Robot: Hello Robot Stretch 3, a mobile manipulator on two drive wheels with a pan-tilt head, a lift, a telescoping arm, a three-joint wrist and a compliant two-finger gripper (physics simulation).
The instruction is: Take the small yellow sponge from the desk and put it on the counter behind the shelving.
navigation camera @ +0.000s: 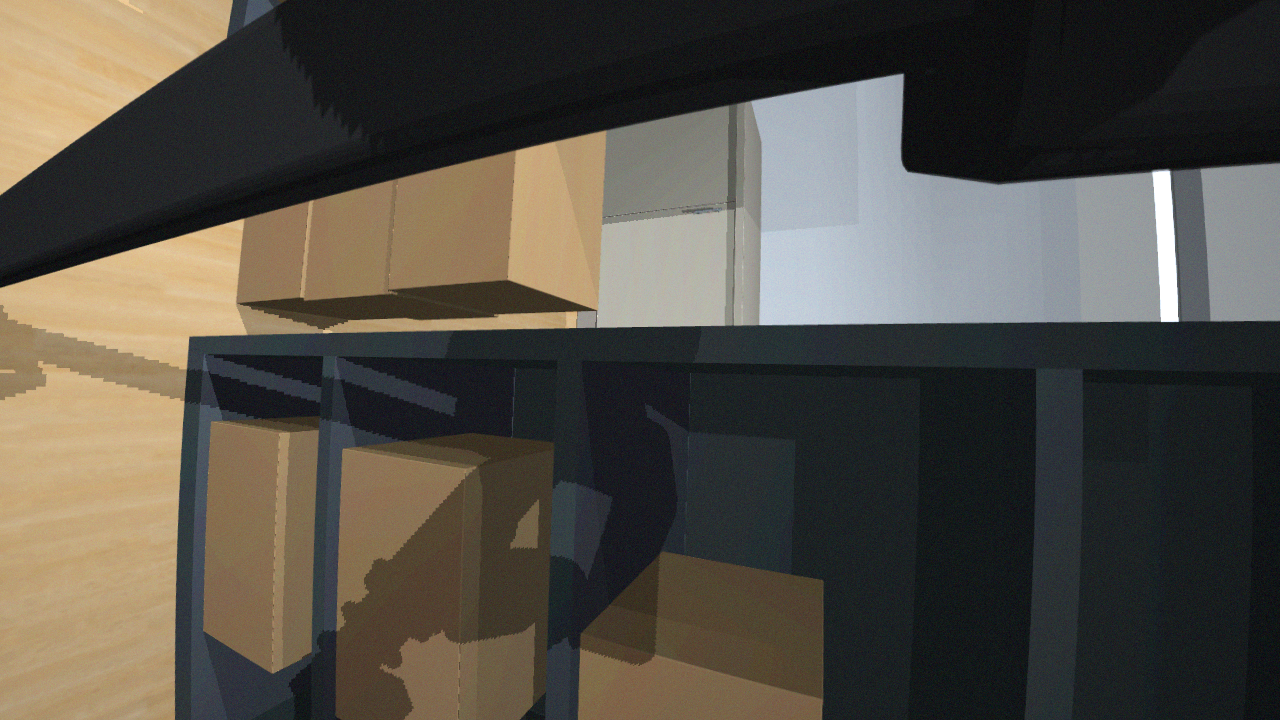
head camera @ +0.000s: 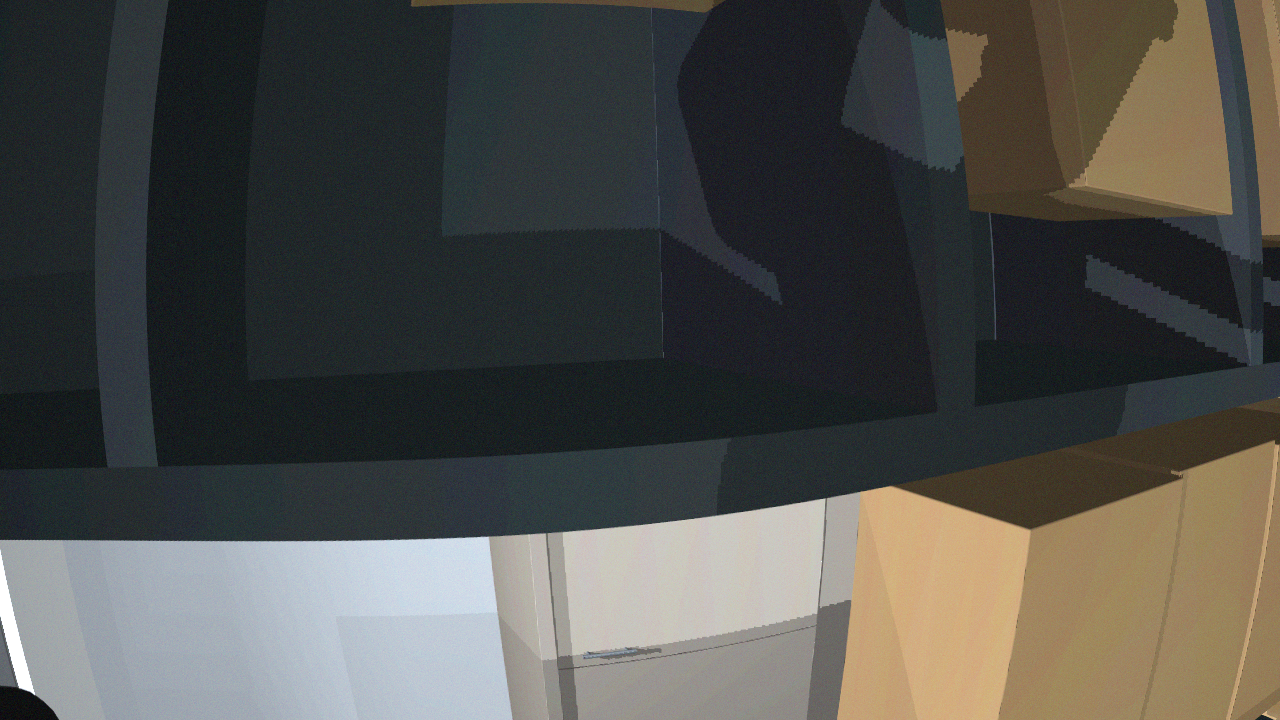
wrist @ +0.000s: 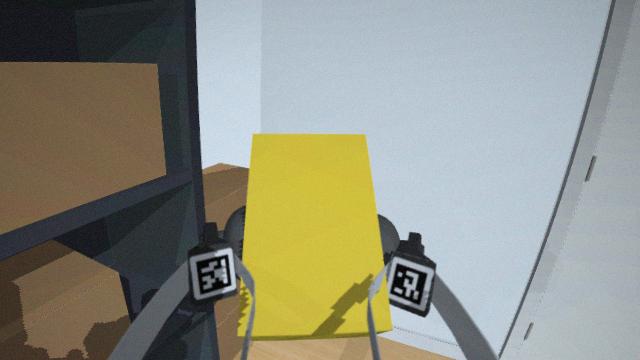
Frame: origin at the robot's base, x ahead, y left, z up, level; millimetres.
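Where they show: gripper, between the fingertips: [wrist: 311, 235].
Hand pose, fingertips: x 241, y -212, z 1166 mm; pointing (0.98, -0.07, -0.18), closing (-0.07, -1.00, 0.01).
After its pixels a point has its place.
The yellow sponge [wrist: 310, 185] {x 226, y -209, z 1202 mm} stands out large in the middle of the wrist view. My gripper [wrist: 311, 235] {x 241, y -212, z 1166 mm} is shut on it, one fingertip against each long side, and holds it above the wooden floor. The dark shelving [head camera: 358, 501] {x 125, y 450, z 1305 mm} [navigation camera: 805, 347] {x 127, y 449, z 1234 mm} [wrist: 191, 75] {x 905, y 58, z 1234 mm} fills much of the head and navigation views and stands at the left of the wrist view, apart from the sponge. The desk and the counter cannot be made out in these views. The gripper does not show in the head or navigation view.
Cardboard boxes [head camera: 1092, 617] [navigation camera: 398, 537] [wrist: 75, 140] are in and near the shelving. A pale cabinet [head camera: 689, 582] {x 277, y 2132, z 525 mm} [navigation camera: 666, 268] {x 365, y 2089, z 530 mm} with a handle stands beyond it. A pale wall [wrist: 400, 100] {x 1287, y -620, z 1172 mm} and a white door [wrist: 585, 270] {x 902, y -1343, z 628 mm} are behind and right of the sponge. My black arm [navigation camera: 537, 71] {x -57, y 116, z 1202 mm} crosses the navigation view.
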